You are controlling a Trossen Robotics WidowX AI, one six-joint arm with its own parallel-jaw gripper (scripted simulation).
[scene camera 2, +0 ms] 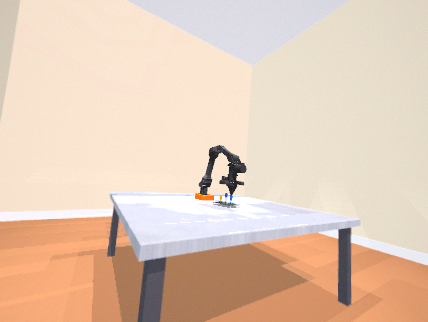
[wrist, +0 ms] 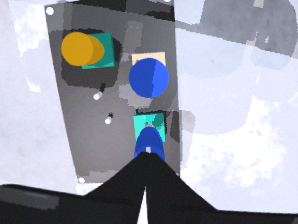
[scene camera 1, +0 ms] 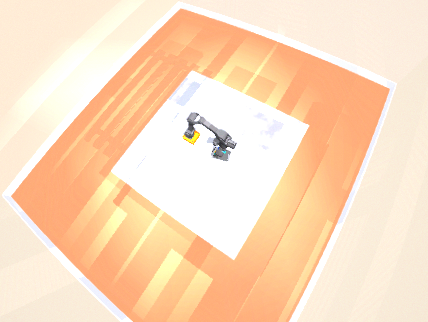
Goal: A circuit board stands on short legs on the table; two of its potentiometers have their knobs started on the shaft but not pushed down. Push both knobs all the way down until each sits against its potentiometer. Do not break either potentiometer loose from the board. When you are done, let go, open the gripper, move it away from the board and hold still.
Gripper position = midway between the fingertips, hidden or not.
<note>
In view: the gripper (wrist: 147,159), a teal potentiometer (wrist: 156,120) and a yellow knob (wrist: 78,49).
</note>
